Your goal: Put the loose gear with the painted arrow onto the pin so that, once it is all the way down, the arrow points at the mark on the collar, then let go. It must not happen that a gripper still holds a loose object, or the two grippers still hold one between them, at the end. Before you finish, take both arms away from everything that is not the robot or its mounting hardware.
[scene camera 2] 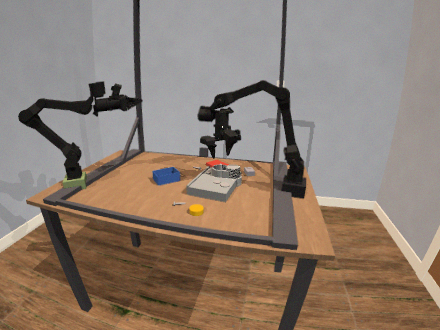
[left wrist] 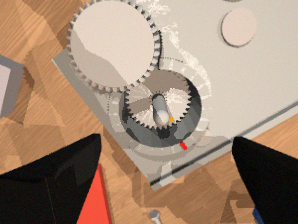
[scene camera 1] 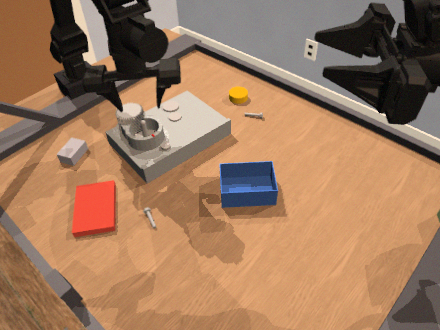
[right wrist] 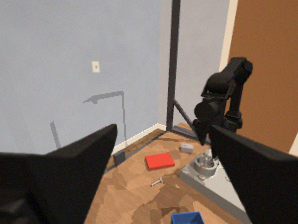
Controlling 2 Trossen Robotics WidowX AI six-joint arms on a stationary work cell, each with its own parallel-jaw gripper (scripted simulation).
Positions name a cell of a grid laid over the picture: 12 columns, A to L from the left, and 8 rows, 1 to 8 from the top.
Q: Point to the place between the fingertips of my right gripper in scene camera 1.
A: I2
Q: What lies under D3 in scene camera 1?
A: My left gripper.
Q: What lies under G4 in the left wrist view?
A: A gear with painted arrow.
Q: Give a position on a red flat block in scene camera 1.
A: At C6
